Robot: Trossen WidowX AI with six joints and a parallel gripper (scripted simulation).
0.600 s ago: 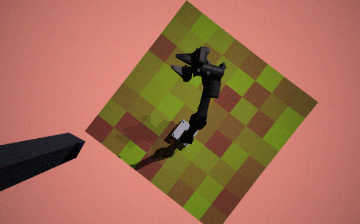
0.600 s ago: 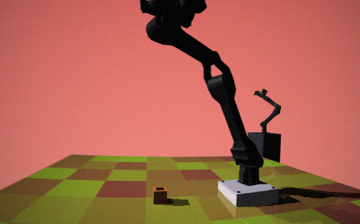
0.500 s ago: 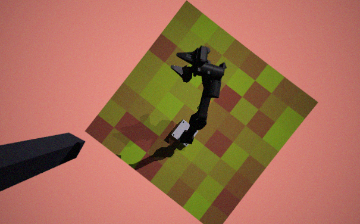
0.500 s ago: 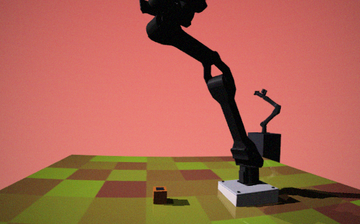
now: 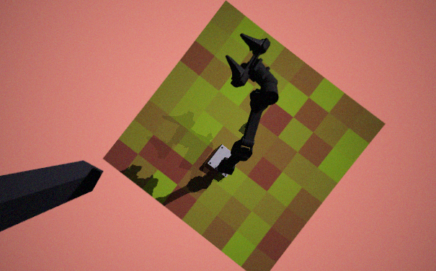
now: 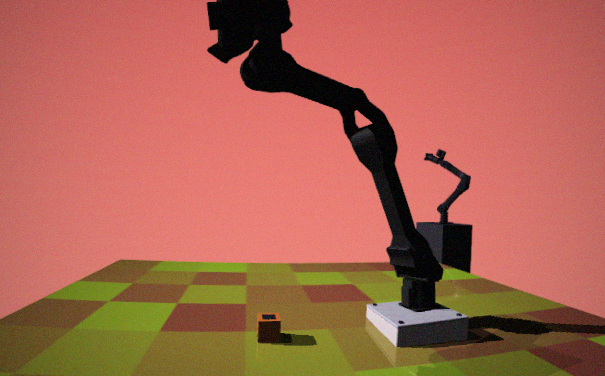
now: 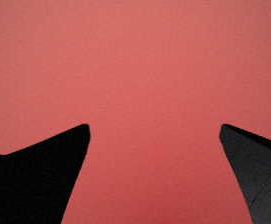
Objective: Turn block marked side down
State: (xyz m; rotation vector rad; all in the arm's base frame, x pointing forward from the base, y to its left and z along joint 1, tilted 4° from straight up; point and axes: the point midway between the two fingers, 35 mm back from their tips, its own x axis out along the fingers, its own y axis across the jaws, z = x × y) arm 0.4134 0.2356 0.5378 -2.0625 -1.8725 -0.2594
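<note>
The block is 560 mm below my gripper tip, 250 mm to the right of it and 110 mm behind it.
</note>
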